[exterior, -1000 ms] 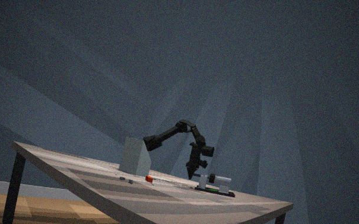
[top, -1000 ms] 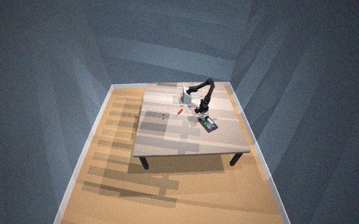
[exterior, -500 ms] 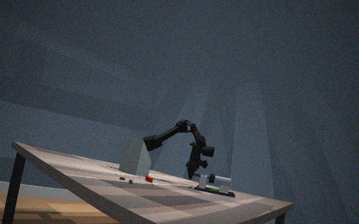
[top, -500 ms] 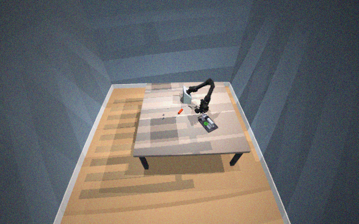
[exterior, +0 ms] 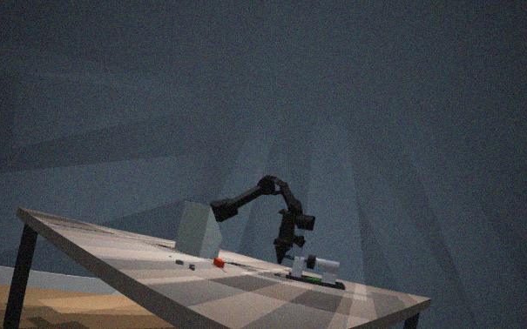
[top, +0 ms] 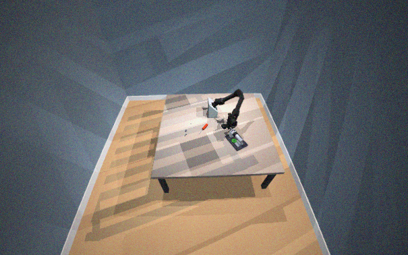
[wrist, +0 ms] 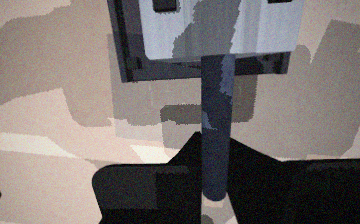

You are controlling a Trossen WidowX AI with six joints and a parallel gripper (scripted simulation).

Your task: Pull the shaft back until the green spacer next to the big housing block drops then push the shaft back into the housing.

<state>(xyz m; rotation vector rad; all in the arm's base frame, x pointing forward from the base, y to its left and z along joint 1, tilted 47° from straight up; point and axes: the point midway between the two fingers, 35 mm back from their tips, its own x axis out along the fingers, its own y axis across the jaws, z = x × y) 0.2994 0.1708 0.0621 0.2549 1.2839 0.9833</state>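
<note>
Right now my gripper tip is 60 mm short of the dark blue shaft, 30 mm to the right of it and 30 mm below it. Also, from my gripper tip: green spacer 140 mm ahead, 50 mm to the left, 30 mm below; then dark spacer 110 mm ahead, 60 mm to the left, 30 mm above; then red-handled screwdriver 40 mm behind, 290 mm to the right, 40 mm below.
</note>
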